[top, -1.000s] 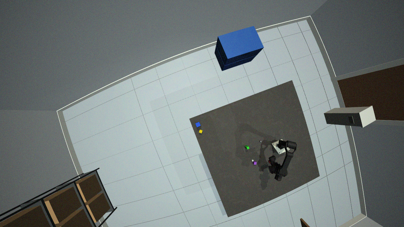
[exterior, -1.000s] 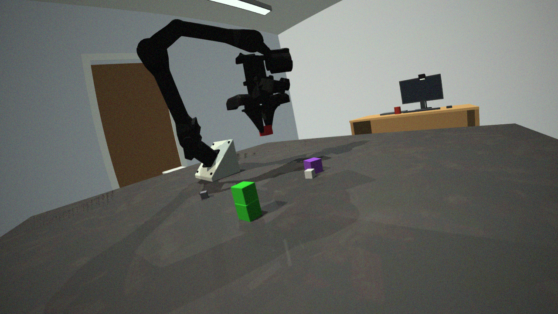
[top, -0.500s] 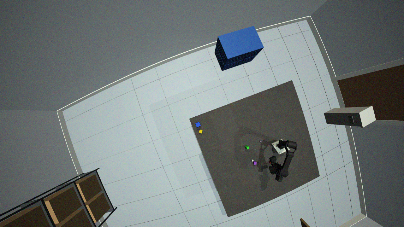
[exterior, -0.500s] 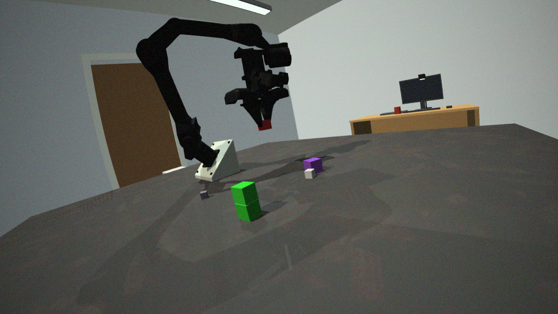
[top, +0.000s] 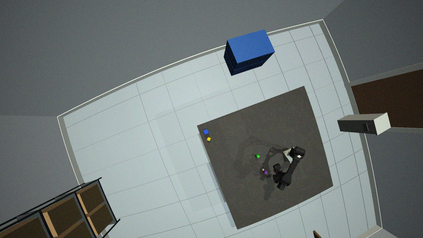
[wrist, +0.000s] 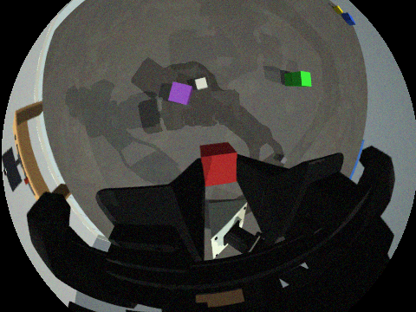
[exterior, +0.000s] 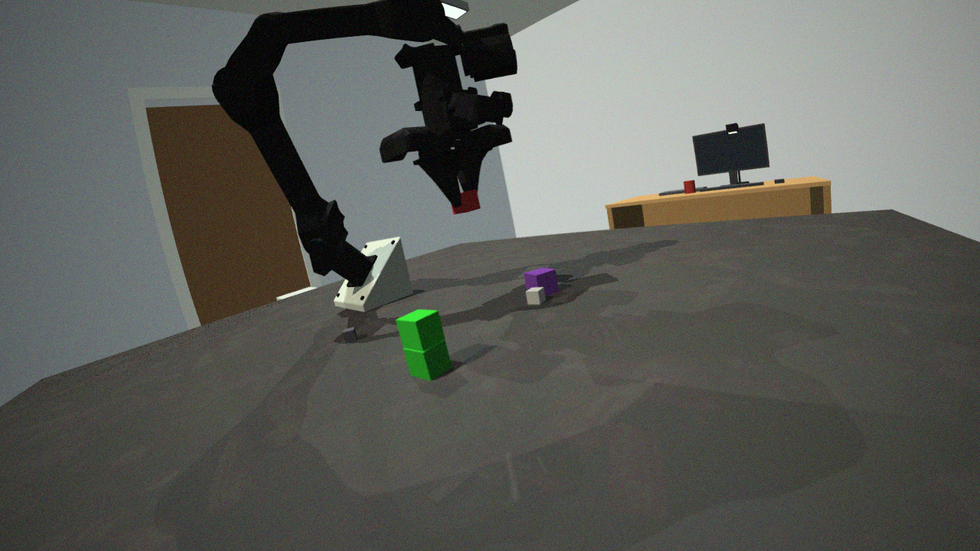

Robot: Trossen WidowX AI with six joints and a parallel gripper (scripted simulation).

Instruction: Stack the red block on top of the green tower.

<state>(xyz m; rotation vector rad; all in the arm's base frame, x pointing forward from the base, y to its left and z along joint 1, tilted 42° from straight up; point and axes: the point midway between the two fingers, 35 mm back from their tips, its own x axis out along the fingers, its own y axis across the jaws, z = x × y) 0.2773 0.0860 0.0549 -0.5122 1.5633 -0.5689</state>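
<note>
My gripper tip is now 12 cm above the small white cube and 8 cm short of it. Also, from my gripper tip: tiny grey cube 16 cm to the right, 13 cm below, 8 cm behind; purple cube 12 cm below, 7 cm ahead, 4 cm to the left; red block right at my gripper tip.
</note>
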